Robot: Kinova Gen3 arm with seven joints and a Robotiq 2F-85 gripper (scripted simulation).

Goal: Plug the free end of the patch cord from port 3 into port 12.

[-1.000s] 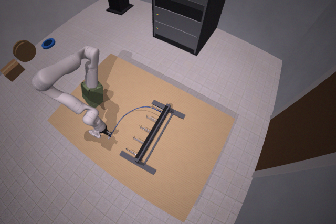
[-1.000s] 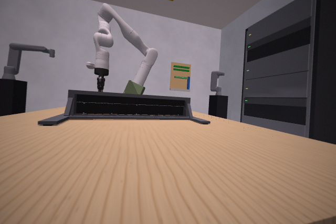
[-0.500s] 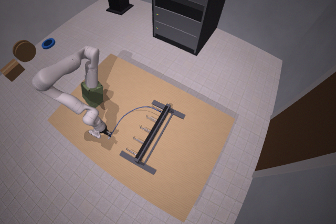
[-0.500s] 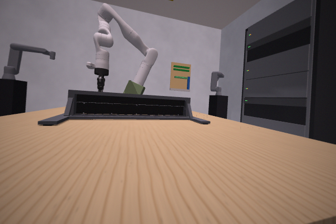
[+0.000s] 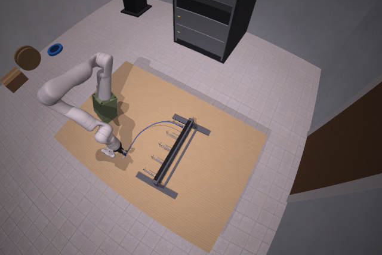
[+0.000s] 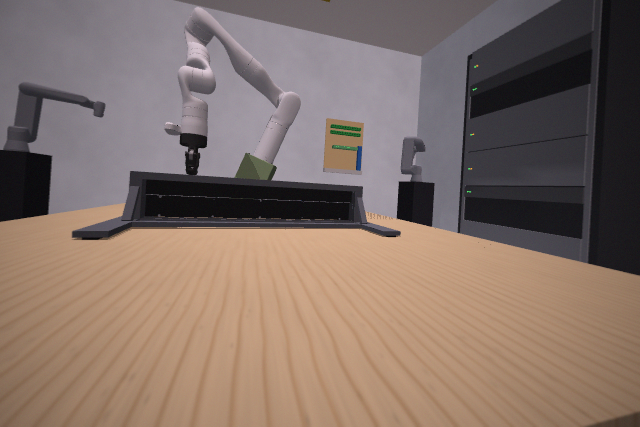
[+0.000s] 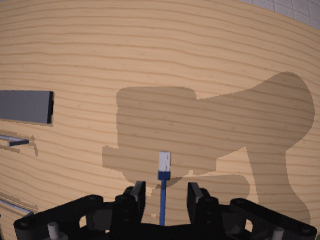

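The plug lies 80 mm below my hand and 10 mm to the right of it.
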